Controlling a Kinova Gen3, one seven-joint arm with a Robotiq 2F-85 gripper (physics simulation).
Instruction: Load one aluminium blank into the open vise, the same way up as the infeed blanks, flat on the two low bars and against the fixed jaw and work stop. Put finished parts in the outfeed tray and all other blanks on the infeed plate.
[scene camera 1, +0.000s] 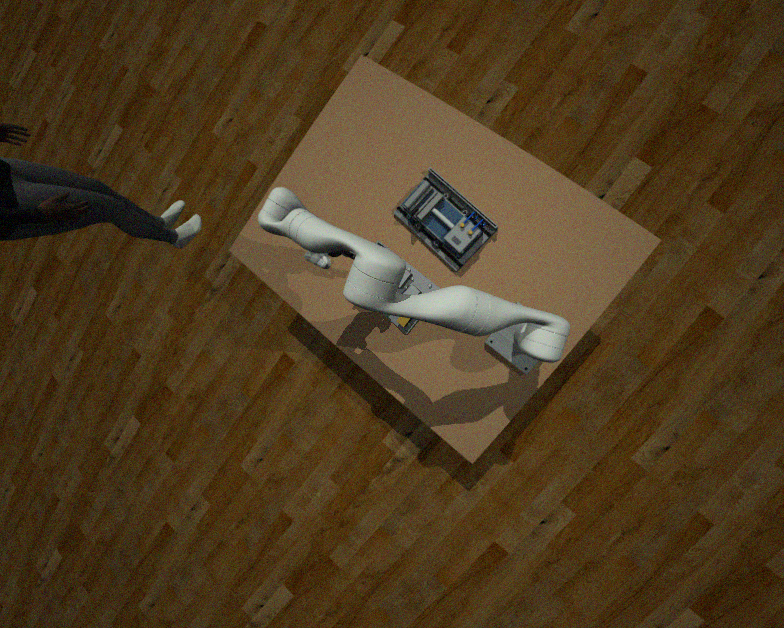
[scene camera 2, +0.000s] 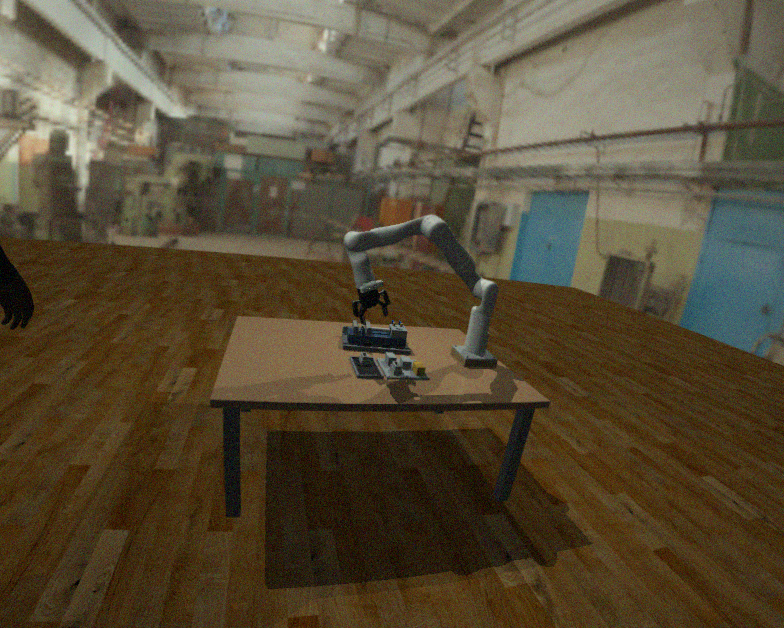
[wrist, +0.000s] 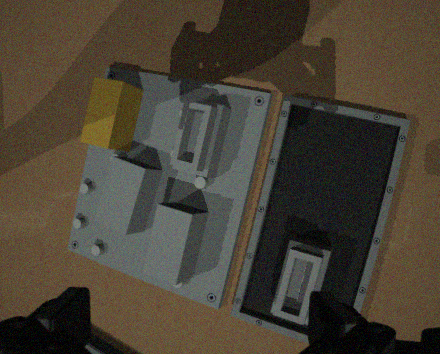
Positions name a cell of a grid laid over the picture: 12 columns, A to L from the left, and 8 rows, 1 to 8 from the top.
Note:
The gripper (wrist: F8) is open, with nothing in its grasp. Further things: a brass blank (wrist: D3), a grey infeed plate (wrist: G5), a dark outfeed tray (wrist: J4) and a vise body (scene camera 1: G3).

